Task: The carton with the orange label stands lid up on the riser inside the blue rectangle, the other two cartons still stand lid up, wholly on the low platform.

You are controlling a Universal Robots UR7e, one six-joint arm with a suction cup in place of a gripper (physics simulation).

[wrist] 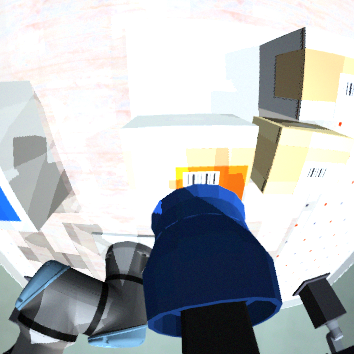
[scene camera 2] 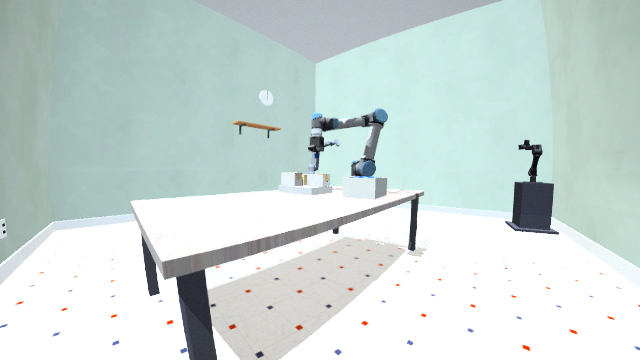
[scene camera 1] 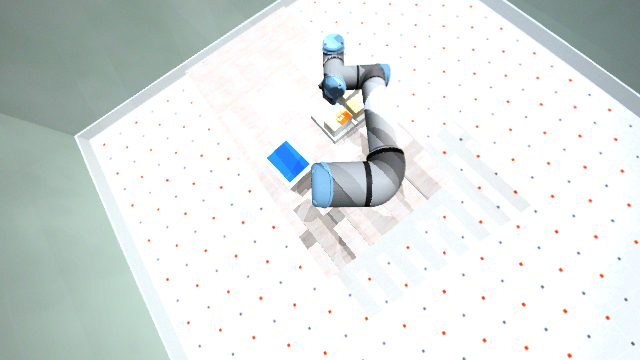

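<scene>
The carton with the orange label stands lid up on the low white platform, with its barcode label facing up. My suction cup hangs right over this carton's lid, very close to it, and holds nothing; I cannot tell whether it touches. Two other cartons stand lid up beside it on the platform; one of them shows from above. The blue rectangle on top of the white riser is bare.
The arm's base stands next to the riser on the table. A camera on a dark pedestal stands on the floor at the right. A wall shelf hangs behind the table.
</scene>
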